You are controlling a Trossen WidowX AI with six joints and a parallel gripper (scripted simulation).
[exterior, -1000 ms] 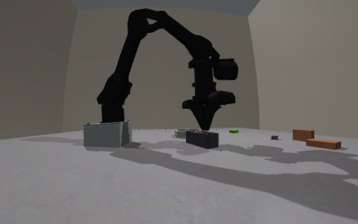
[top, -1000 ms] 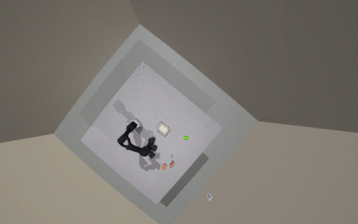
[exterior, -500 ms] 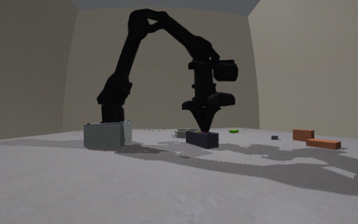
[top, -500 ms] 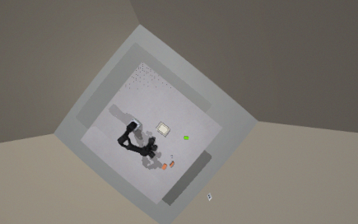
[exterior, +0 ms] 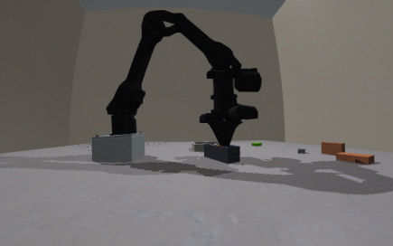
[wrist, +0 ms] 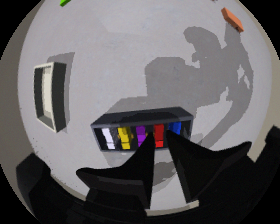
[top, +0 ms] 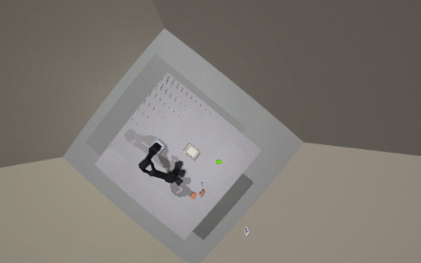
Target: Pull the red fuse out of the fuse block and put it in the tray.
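Now: gripper tip 10 mm above the red fuse. The rest, counted from my gripper tip: pale tray (230 mm to the left, 30 mm below).
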